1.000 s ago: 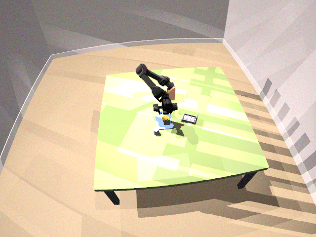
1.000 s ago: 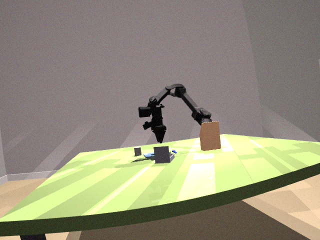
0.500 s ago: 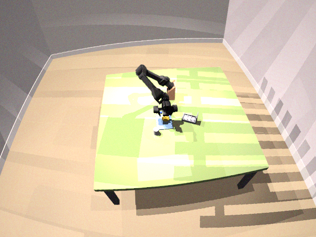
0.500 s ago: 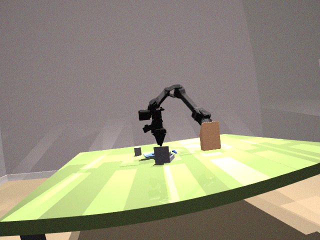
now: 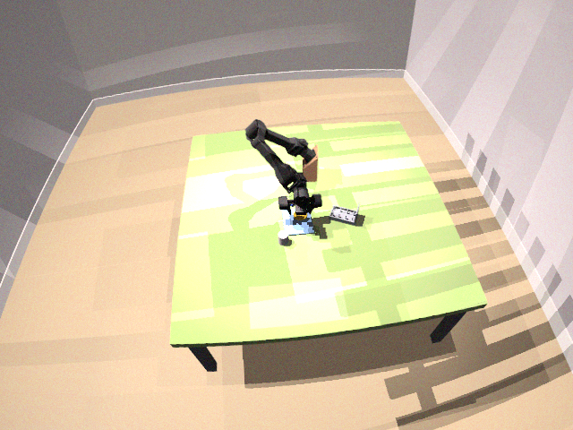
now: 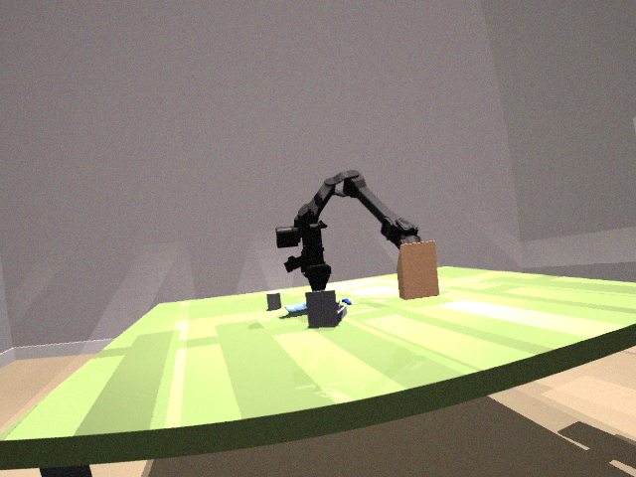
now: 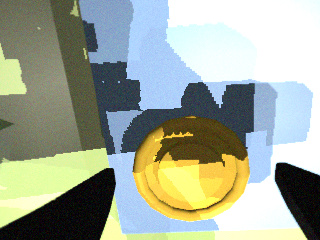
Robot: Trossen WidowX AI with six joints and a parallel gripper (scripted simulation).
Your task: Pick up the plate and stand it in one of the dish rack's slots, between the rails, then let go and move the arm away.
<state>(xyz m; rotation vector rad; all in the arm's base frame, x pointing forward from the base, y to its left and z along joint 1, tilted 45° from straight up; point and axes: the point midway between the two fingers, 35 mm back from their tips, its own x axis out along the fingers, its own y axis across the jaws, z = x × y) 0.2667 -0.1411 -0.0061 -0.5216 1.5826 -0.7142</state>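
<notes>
The yellow plate is 10 mm below my gripper tip. The rest, counted from my gripper tip: blue spoon 90 mm behind, 20 mm below; cup 120 mm ahead, 90 mm to the right; light blue mat 20 mm below, 20 mm ahead, 10 mm to the right.
</notes>
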